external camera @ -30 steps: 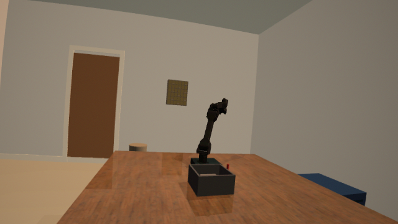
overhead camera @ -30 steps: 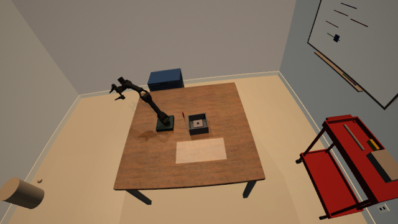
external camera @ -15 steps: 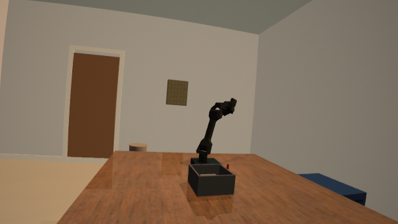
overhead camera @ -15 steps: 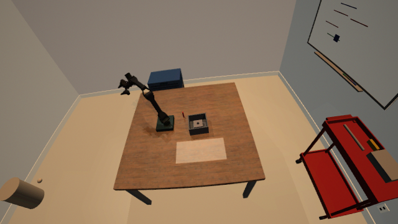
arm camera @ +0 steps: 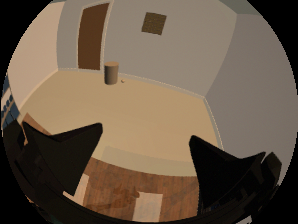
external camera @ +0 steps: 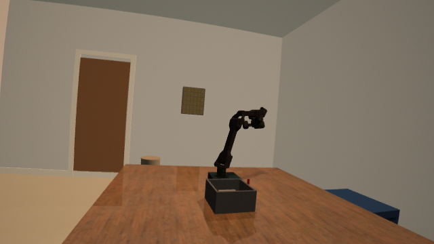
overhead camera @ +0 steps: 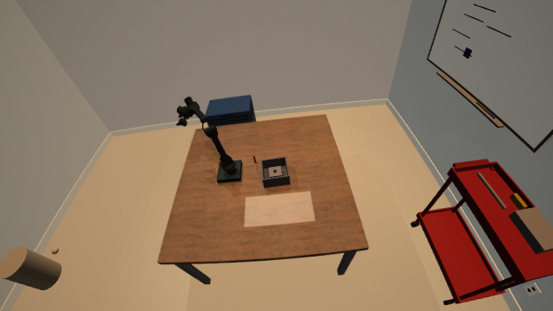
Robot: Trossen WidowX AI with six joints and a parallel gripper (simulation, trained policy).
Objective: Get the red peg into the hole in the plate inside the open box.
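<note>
Right now my gripper tip is 540 mm short of the red peg, 300 mm to the left of it and 300 mm above it. The rest, counted from my gripper tip: grey plate: 670 mm ahead, 490 mm to the right, 300 mm below; dark box: 670 mm ahead, 490 mm to the right, 320 mm below.
</note>
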